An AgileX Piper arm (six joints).
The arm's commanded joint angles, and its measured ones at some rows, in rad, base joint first. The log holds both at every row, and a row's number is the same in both.
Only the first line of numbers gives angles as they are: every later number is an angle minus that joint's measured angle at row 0.
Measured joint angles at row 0:
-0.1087, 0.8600, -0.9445, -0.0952, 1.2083, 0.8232
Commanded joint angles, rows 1 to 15:
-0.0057, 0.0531, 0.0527, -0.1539, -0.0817, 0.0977
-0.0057, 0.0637, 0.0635, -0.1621, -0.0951, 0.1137
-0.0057, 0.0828, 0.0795, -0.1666, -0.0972, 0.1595
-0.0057, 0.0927, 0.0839, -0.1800, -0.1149, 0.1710
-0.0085, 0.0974, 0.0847, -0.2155, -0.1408, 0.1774
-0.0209, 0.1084, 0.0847, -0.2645, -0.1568, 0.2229
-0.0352, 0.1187, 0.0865, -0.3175, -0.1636, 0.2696
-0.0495, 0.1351, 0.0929, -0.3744, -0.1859, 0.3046
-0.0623, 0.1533, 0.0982, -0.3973, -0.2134, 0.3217
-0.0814, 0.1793, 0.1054, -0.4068, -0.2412, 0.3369
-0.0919, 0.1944, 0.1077, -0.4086, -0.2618, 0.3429
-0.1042, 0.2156, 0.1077, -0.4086, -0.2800, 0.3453
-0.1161, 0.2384, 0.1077, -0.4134, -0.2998, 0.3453
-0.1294, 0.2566, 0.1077, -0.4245, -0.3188, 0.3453
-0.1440, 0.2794, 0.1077, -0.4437, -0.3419, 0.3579
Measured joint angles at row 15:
-0.0958, 0.2081, 0.1001, -0.3886, -0.2538, 0.3297
